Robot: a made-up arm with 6 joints.
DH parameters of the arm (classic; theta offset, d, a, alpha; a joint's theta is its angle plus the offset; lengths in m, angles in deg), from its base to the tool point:
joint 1: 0 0.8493 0.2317 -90
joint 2: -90 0 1.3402 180
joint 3: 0 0 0.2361 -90
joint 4: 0 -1.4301 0 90
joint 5: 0 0 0 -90
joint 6: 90 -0.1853 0 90
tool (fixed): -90 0 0 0
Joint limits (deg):
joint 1: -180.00..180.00
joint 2: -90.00..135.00
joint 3: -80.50..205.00
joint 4: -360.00..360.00
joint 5: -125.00..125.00
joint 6: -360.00..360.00
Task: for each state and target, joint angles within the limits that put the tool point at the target. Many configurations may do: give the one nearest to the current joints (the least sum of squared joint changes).
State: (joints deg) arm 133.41 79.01 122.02 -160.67 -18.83 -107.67
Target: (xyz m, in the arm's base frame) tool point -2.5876 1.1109 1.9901
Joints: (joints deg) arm 156.36 86.24 116.12 -160.16 -18.60 -107.67
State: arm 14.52 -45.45 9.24 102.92 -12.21 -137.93
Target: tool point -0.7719 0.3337 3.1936
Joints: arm -24.28 -57.86 21.53 103.17 -4.22 -137.93
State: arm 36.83 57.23 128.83 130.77 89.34 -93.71
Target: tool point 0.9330 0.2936 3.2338
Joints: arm 9.59 44.12 137.63 133.66 89.52 -93.71
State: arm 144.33 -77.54 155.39 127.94 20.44 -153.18
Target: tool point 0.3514 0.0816 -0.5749
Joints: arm 180.00 -89.89 198.19 116.63 -29.51 -153.18
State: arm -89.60 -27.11 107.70 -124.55 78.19 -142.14
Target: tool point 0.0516 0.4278 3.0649
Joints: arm -115.79 18.14 151.73 -130.73 95.96 -142.14
